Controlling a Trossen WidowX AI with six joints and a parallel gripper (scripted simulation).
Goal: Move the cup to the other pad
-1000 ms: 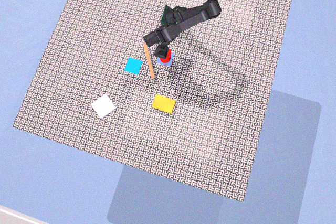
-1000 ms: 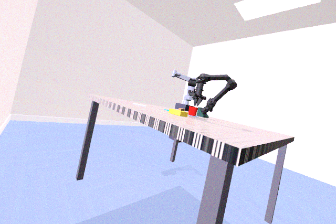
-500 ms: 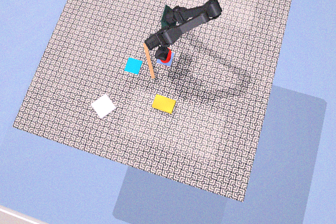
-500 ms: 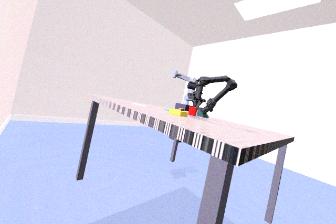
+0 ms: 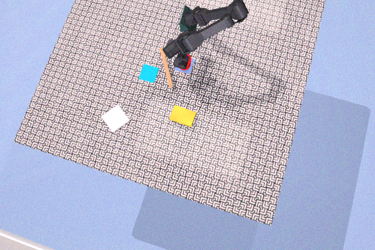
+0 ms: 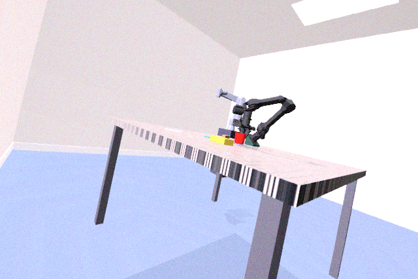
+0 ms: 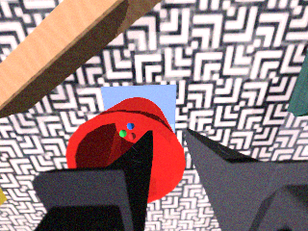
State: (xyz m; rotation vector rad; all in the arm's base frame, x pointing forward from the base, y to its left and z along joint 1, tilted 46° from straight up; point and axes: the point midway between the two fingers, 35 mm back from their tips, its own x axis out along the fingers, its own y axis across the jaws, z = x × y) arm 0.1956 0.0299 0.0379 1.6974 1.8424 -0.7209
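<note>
The pale blue pad is 30 mm ahead of my gripper tip and 50 mm below it. Round my gripper tip: cyan pad (130 mm ahead, 160 mm to the right, 50 mm below); thin wooden bar (80 mm ahead, 80 mm to the right, 30 mm below); red cup (30 mm ahead).
</note>
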